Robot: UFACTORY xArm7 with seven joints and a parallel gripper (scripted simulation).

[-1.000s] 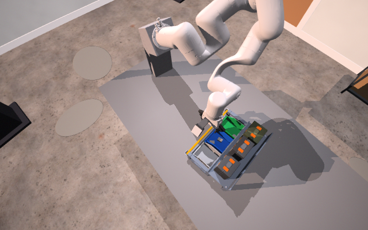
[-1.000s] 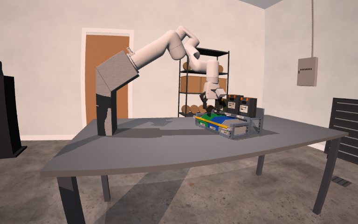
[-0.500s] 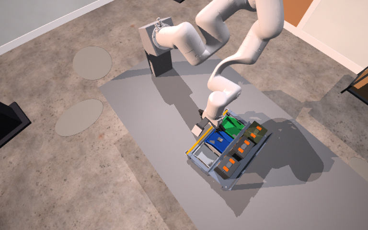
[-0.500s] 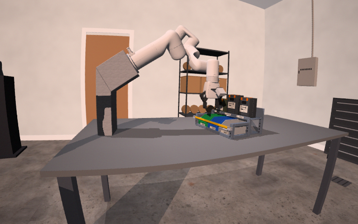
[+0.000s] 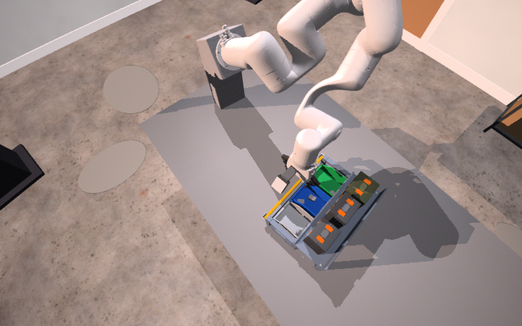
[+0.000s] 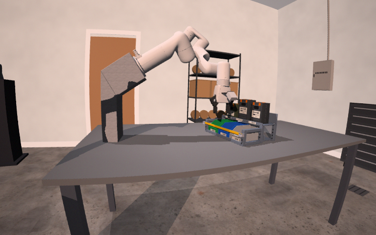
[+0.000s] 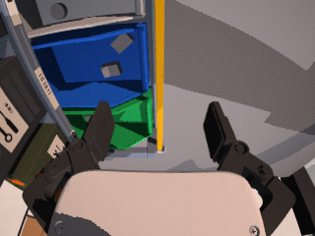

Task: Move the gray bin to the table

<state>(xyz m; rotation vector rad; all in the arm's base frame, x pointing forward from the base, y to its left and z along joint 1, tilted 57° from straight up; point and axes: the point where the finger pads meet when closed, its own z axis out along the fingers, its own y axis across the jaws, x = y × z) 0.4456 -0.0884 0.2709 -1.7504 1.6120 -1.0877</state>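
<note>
My gripper is now 100 mm above the yellow bar. Round my hand: gray open bin 100 mm ahead, 120 mm to the right, 110 mm below; then green bin 110 mm ahead, 110 mm to the left, 110 mm below; then blue bin 100 mm ahead, 10 mm to the right, 110 mm below.
</note>
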